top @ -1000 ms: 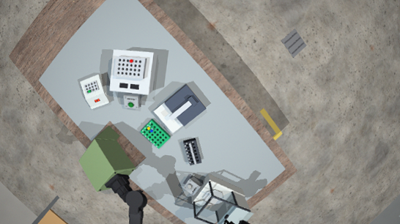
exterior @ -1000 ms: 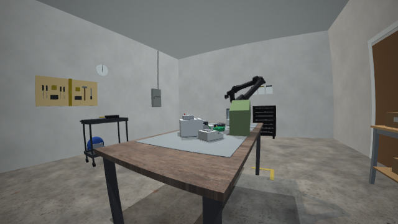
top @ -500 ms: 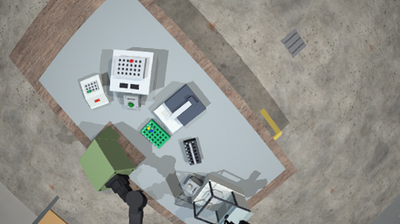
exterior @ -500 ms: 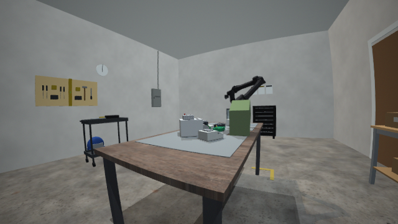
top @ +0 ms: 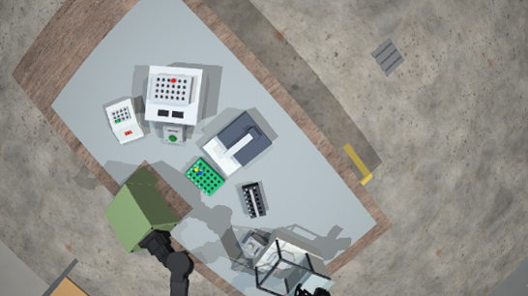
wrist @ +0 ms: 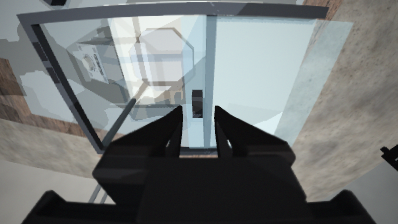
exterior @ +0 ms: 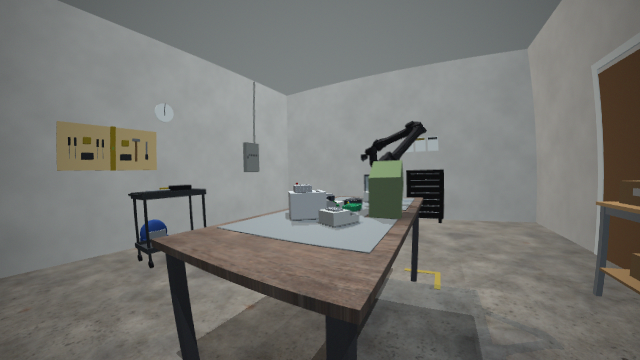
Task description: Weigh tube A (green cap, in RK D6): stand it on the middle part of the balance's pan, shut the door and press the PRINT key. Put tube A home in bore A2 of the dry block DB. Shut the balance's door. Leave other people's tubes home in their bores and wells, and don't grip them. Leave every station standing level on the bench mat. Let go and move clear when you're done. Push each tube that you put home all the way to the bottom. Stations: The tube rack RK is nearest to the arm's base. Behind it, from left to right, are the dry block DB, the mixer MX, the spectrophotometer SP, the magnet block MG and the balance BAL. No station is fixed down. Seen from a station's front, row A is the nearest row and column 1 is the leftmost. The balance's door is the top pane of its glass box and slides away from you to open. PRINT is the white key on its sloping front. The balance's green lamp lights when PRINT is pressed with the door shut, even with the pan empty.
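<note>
My gripper is now 10 mm short of the sliding door, 30 mm to the left of it and 30 mm above it. The rest, counted from my hand: magnet block MG: 60 mm ahead, 330 mm to the left, 220 mm below; then white print key: 70 mm behind, 200 mm to the left, 170 mm below; then balance pan: 20 mm behind, 60 mm to the left, 160 mm below.
</note>
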